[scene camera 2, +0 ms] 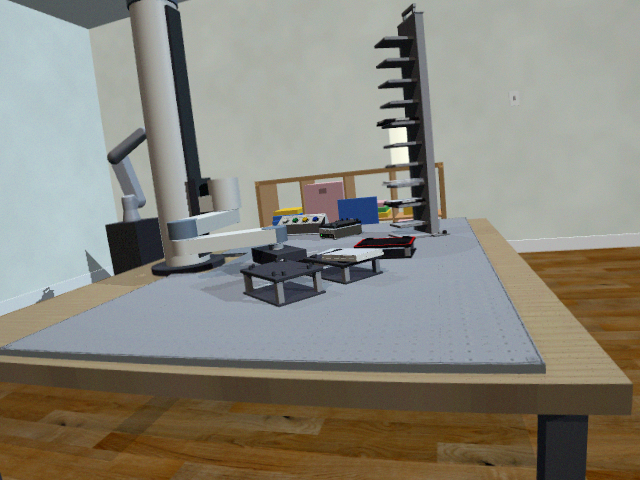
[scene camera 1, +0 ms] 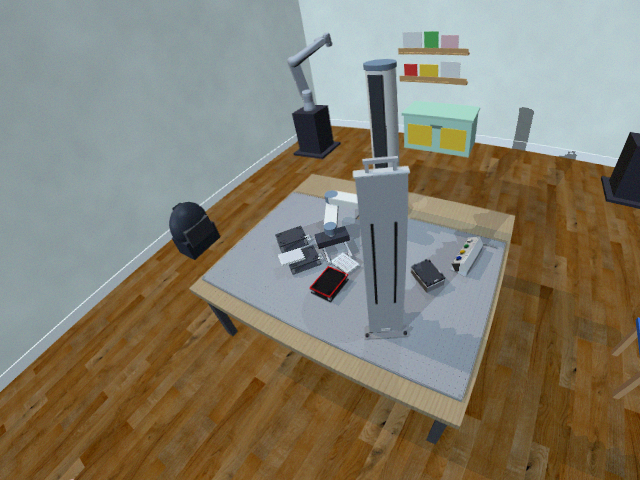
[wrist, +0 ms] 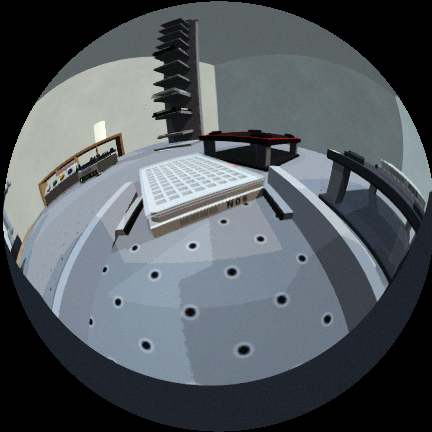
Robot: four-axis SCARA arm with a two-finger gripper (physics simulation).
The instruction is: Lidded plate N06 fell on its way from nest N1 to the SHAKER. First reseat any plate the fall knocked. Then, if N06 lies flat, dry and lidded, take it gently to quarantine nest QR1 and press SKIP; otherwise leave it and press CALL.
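Seen in the pictures: gripper, fingertip midpoint: [scene camera 1: 340, 260] [wrist: 198, 180]; arm's base at its link origin: [scene camera 2: 189, 267].
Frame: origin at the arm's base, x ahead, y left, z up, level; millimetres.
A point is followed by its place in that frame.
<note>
Plate N06 [scene camera 1: 344, 263] @(x 532, y -17, z 29 mm) [wrist: 200, 182] @(x 507, y -62, z 29 mm), white with a grid of wells and a clear lid-like top layer, lies flat on the perforated table; its label faces the wrist camera. My gripper [scene camera 1: 339, 254] @(x 516, y -49, z 24 mm) [wrist: 198, 180] @(x 516, y -49, z 24 mm) is low over it, with a finger pad against each side; the plate sits skewed between them. A second white plate [scene camera 1: 291, 256] @(x 640, y -273, z 79 mm) [scene camera 2: 352, 254] @(x 648, y -320, z 80 mm) [wrist: 405, 180] lies off-centre on a dark nest and overhangs its edge. The red-rimmed nest [scene camera 1: 329, 282] @(x 692, y -8, z 52 mm) [scene camera 2: 385, 242] @(x 688, y -31, z 53 mm) [wrist: 250, 137] @(x 602, y -48, z 52 mm) stands just beyond N06. N06 is not discernible in scene camera 2; whether it is dry is unclear.
An unoccupied dark nest [scene camera 1: 292, 237] @(x 505, y -368, z 71 mm) [scene camera 2: 281, 271] @(x 511, y -419, z 71 mm) stands beside the occupied one. A tall shelf rack [scene camera 1: 385, 206] @(x 804, y 348, z 670 mm) [scene camera 2: 424, 129] @(x 816, y 269, z 384 mm) [wrist: 195, 75] @(x 813, y 271, z 296 mm) rises beyond the red-rimmed nest. The dark shaker-like device [scene camera 1: 428, 273] @(x 463, y 409, z 68 mm) [scene camera 2: 340, 228] @(x 470, y 342, z 60 mm) and the button box [scene camera 1: 467, 255] @(x 302, y 555, z 94 mm) [scene camera 2: 302, 223] @(x 262, y 508, z 64 mm) stand farther along.
</note>
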